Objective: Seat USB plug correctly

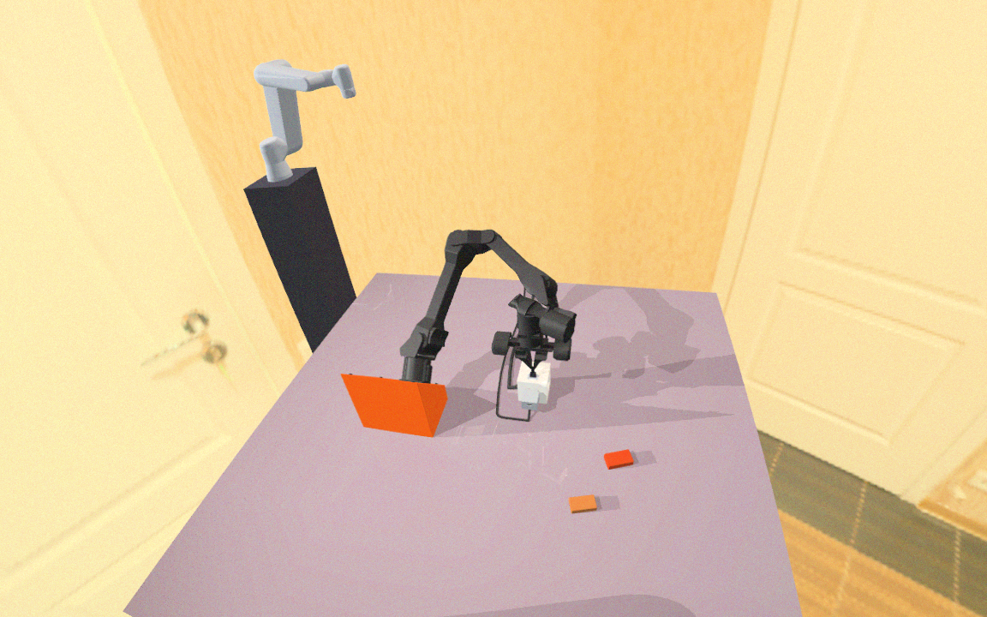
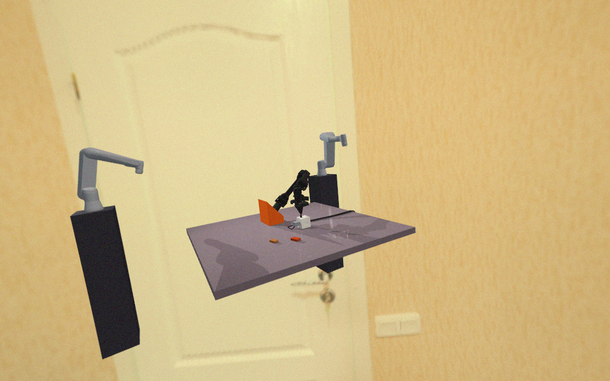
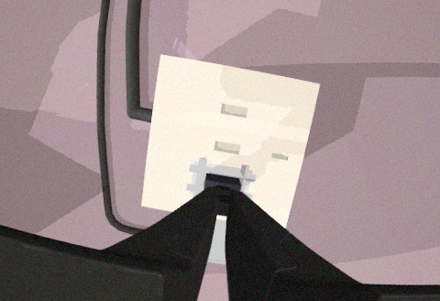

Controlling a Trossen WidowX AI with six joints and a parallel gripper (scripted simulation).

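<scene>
The black USB plug lies 20 mm below my gripper tip.
</scene>
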